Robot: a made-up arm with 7 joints.
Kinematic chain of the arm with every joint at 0, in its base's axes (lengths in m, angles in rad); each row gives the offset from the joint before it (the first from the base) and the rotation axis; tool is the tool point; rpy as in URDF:
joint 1: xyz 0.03 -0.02 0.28 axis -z
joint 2: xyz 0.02 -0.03 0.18 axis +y
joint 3: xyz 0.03 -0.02 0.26 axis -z
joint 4: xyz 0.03 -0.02 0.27 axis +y
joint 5: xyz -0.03 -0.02 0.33 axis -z
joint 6: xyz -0.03 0 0.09 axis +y
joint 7: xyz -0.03 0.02 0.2 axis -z
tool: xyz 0.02 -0.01 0 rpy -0.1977 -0.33 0.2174
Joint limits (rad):
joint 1: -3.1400..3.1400
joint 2: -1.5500..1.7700
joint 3: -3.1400..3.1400
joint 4: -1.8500..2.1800
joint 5: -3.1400..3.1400
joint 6: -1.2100..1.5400
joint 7: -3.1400..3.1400
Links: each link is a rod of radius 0.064 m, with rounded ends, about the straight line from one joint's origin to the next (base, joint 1, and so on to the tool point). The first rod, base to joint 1, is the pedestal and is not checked.
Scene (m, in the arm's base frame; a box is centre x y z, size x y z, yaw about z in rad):
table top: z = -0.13
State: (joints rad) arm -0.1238 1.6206 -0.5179 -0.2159 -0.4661 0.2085 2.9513
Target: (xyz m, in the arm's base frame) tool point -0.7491 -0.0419 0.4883
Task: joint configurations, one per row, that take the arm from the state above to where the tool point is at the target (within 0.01 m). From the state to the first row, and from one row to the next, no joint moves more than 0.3 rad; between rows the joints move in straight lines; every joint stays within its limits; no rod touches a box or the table.
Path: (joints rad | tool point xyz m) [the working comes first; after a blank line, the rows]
Joints at the target: 0.1768 -0.7352 -0.0978 -1.3489 -0.3974 -0.0406 2.9681
Straight joint move there: clear.

1: -0.0862 1.3261 -0.4654 -0.3575 -0.4575 0.1774 2.9534 | 1.0724 -0.1329 0.9091
2: -0.0486 1.0316 -0.4129 -0.4991 -0.4489 0.1462 2.9555 | 0.8103 -0.2071 1.2257
3: -0.0111 0.7372 -0.3604 -0.6408 -0.4403 0.1151 2.9576 | 0.4507 -0.2514 1.4149
4: 0.0265 0.4427 -0.3078 -0.7824 -0.4318 0.0839 2.9597 | 0.0555 -0.2574 1.4527
5: 0.0641 0.1482 -0.2553 -0.9240 -0.4232 0.0528 2.9618 | -0.3091 -0.2263 1.3417
6: 0.1017 -0.1463 -0.2028 -1.0656 -0.4146 0.0217 2.9639 | -0.5858 -0.1685 1.1102
7: 0.1392 -0.4407 -0.1503 -1.2072 -0.4060 -0.0095 2.9660 | -0.7365 -0.1010 0.8066
8: 0.1768 -0.7352 -0.0978 -1.3489 -0.3974 -0.0406 2.9681 | -0.7491 -0.0419 0.4883

